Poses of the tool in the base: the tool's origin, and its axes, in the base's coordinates. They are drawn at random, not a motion.
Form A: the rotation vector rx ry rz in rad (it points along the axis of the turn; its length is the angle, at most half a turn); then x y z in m.
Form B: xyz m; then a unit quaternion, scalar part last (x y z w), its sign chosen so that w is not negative. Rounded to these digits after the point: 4 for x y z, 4 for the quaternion.
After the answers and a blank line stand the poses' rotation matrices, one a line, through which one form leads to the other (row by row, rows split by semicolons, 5 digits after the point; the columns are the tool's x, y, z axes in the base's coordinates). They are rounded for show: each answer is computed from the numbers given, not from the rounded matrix.
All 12 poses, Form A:
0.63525, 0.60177, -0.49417, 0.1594, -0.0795, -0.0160
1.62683, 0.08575, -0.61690, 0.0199, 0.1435, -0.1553
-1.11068, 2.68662, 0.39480, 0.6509, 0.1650, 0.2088
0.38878, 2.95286, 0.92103, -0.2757, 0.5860, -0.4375
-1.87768, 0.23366, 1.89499, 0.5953, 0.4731, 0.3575
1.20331, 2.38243, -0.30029, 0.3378, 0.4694, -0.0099
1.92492, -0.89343, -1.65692, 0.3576, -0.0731, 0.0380
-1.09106, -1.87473, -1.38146, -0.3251, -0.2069, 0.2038
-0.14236, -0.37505, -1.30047, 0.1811, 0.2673, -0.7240
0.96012, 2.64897, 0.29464, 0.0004, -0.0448, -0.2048
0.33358, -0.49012, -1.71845, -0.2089, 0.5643, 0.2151
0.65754, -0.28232, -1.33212, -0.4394, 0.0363, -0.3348
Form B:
0.1594, -0.0795, -0.0160, 0.3044, 0.2884, -0.2368, 0.8764
0.0199, 0.1435, -0.1553, 0.7144, 0.0377, -0.2709, 0.6441
0.6509, 0.1650, 0.2088, -0.3765, 0.9108, 0.1338, 0.1037
-0.2757, 0.5860, -0.4375, 0.1247, 0.9471, 0.2954, 0.0120
0.5953, 0.4731, 0.3575, -0.6824, 0.0849, 0.6887, 0.2298
0.3378, 0.4694, -0.0099, 0.4364, 0.8641, -0.1089, 0.2259
0.3576, -0.0731, 0.0380, 0.6970, -0.3235, -0.6000, 0.2227
-0.3251, -0.2069, 0.2038, -0.4072, -0.6996, -0.5155, 0.2811
0.1811, 0.2673, -0.7240, -0.0658, -0.1734, -0.6012, 0.7773
0.0004, -0.0448, -0.2048, 0.3349, 0.9239, 0.1028, 0.1537
-0.2089, 0.5643, 0.2151, 0.1448, -0.2127, -0.7457, 0.6146
-0.4394, 0.0363, -0.3348, 0.2983, -0.1281, -0.6044, 0.7275

0.72150 0.59068 0.36129; -0.23951 0.70248 -0.67019; -0.64967 0.39701 0.64832
0.85039 0.40276 -0.33856; -0.29516 -0.16751 -0.94065; -0.43557 0.89984 -0.02357
-0.69494 -0.71365 0.08809; -0.65814 0.68062 0.32189; -0.28968 0.16572 -0.94267
-0.96861 0.22909 0.09649; 0.24333 0.79436 0.55659; 0.05086 0.56259 -0.82517
0.03695 -0.43238 -0.90093; 0.20058 -0.87999 0.43056; -0.97898 -0.19662 0.05421
-0.51702 0.80343 0.29529; 0.70503 0.59533 -0.38538; -0.48542 0.00894 -0.87424
0.07081 -0.18371 -0.98043; -0.71820 -0.69148 0.07770; -0.69222 0.69864 -0.18090
-0.51039 0.85953 0.02645; 0.27983 0.13693 0.95023; 0.81314 0.49239 -0.31041
0.21698 0.95743 -0.19040; -0.91178 0.26845 0.31079; 0.34867 0.10617 0.93121
-0.72846 0.58723 0.35286; 0.65042 0.75458 0.08696; -0.21519 0.29285 -0.93163
-0.20264 0.85505 -0.47732; -0.97819 -0.15407 0.13927; 0.04554 0.49513 0.86762
0.23661 0.80300 -0.54699; -0.95585 0.09142 -0.27926; -0.17424 0.58892 0.78918

